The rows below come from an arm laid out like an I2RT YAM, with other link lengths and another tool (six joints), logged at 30 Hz.
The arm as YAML. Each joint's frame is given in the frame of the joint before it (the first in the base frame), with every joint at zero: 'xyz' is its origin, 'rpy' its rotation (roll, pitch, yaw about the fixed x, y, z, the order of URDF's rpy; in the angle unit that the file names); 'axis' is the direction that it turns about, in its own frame. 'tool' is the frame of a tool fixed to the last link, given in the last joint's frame.
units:
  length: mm
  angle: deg
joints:
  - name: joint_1
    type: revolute
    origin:
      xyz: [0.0, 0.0, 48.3]
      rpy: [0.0, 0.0, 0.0]
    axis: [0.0, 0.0, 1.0]
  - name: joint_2
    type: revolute
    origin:
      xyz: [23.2, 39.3, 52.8]
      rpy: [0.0, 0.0, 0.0]
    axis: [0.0, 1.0, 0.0]
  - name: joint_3
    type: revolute
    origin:
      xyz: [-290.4, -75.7, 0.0]
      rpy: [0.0, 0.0, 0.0]
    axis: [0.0, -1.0, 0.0]
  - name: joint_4
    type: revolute
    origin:
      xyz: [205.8, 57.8, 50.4]
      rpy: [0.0, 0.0, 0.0]
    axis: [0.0, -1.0, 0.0]
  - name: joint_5
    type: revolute
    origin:
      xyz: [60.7, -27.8, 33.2]
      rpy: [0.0, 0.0, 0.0]
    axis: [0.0, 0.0, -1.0]
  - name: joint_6
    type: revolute
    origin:
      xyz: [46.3, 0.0, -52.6]
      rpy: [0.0, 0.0, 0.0]
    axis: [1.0, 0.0, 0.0]
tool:
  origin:
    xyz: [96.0, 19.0, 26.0]
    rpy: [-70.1, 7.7, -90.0]
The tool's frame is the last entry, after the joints.
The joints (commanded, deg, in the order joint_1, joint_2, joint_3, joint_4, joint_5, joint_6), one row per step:
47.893, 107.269, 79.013, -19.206, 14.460, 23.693
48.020, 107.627, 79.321, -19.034, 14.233, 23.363
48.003, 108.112, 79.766, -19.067, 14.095, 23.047
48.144, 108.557, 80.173, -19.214, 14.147, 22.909
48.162, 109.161, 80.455, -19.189, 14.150, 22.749
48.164, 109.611, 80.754, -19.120, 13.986, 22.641
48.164, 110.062, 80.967, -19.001, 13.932, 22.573
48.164, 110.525, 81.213, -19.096, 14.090, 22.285
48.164, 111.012, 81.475, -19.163, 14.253, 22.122
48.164, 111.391, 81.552, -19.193, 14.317, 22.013
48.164, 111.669, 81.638, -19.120, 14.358, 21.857
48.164, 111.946, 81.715, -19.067, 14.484, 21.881
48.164, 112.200, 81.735, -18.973, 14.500, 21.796
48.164, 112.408, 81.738, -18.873, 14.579, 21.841
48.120, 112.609, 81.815, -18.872, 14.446, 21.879
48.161, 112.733, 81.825, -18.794, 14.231, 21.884
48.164, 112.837, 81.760, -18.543, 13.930, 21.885
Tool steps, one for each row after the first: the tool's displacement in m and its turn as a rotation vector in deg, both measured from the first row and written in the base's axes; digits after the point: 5 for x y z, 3 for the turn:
0.00013, 0.00276, -0.00056, -0.003, -0.064, 0.516
0.00130, 0.00461, -0.00175, -0.185, -0.041, 0.818
0.00164, 0.00661, -0.00307, -0.434, 0.011, 1.023
0.00273, 0.00816, -0.00598, -0.754, 0.158, 1.154
0.00361, 0.00986, -0.00756, -0.799, 0.268, 1.344
0.00458, 0.01120, -0.00951, -0.902, 0.356, 1.430
0.00553, 0.01191, -0.01187, -1.389, 0.389, 1.532
0.00663, 0.01267, -0.01425, -1.787, 0.447, 1.542
0.00713, 0.01307, -0.01683, -2.131, 0.603, 1.580
0.00768, 0.01366, -0.01833, -2.335, 0.612, 1.667
0.00837, 0.01396, -0.01987, -2.493, 0.651, 1.567
0.00876, 0.01440, -0.02154, -2.656, 0.711, 1.619
0.00923, 0.01460, -0.02288, -2.746, 0.753, 1.535
0.00962, 0.01494, -0.02405, -2.745, 0.921, 1.553
0.00928, 0.01586, -0.02486, -2.659, 1.063, 1.734
0.00912, 0.01681, -0.02557, -2.444, 1.172, 1.936

